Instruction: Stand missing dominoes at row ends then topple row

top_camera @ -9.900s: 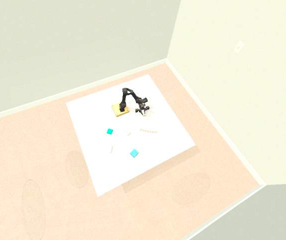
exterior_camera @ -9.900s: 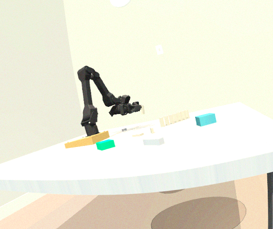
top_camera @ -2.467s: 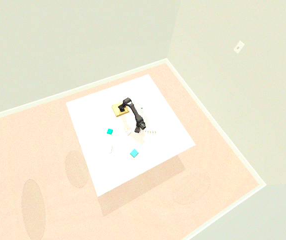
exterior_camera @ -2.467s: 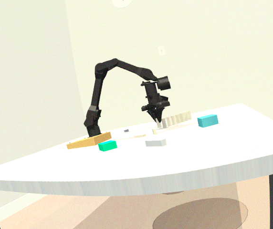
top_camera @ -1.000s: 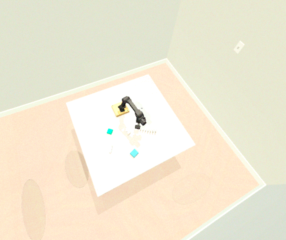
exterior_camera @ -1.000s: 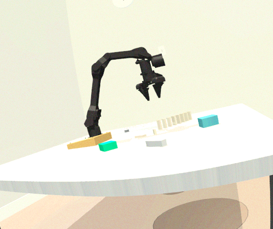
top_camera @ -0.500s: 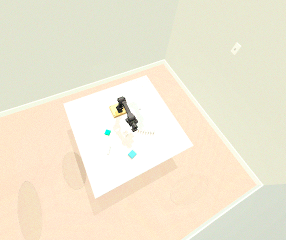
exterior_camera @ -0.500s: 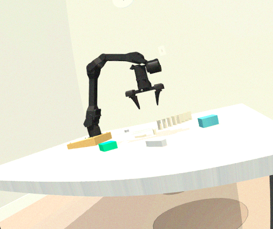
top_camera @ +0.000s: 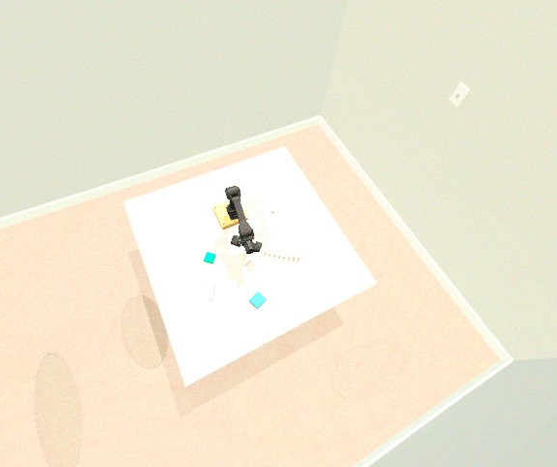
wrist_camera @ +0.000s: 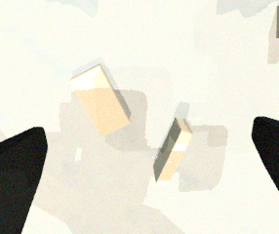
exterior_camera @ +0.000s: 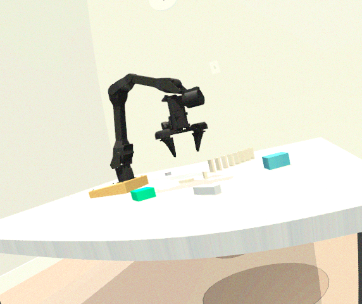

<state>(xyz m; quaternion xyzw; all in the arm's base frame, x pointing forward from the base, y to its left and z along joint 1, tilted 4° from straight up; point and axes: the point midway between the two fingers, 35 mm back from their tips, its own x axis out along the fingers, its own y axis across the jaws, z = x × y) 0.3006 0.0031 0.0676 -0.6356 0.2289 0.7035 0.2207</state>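
Now: gripper tip 50 mm past the green block, 240 mm to the left of it and 80 mm above it. The rest, counted from my gripper tip: small grey piece (260 mm behind, 270 mm to the left, 80 mm below); pale grey block (180 mm ahead, 290 mm to the right, 80 mm below); cyan block (320 mm ahead, 40 mm to the right, 70 mm below).
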